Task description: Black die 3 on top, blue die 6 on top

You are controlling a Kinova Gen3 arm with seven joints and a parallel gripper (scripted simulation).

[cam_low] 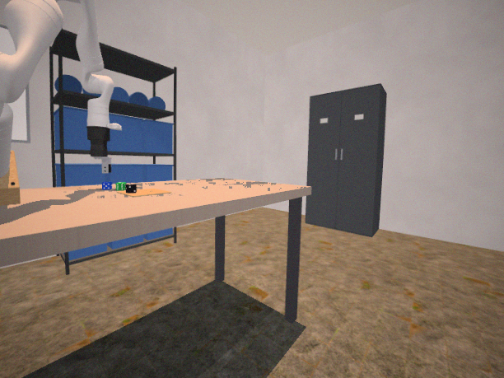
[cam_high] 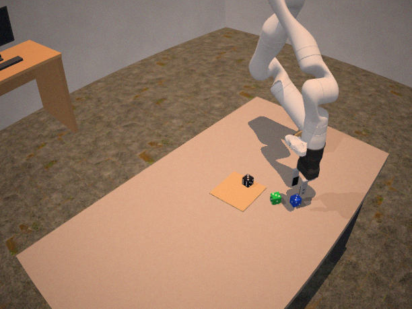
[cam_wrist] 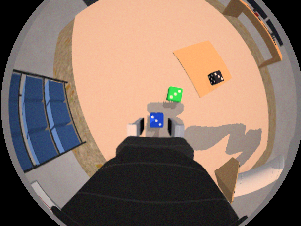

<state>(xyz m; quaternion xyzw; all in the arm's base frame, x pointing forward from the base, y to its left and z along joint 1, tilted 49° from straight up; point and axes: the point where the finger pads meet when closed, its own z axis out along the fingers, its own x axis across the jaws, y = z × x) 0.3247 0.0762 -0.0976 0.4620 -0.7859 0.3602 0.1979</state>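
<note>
The blue die is 70 mm below my hand. Also, from my hand: black die (20 mm ahead, 180 mm to the right, 70 mm below); then green die (30 mm ahead, 60 mm to the right, 70 mm below); then orange mat (60 mm ahead, 190 mm to the right, 80 mm below).
</note>
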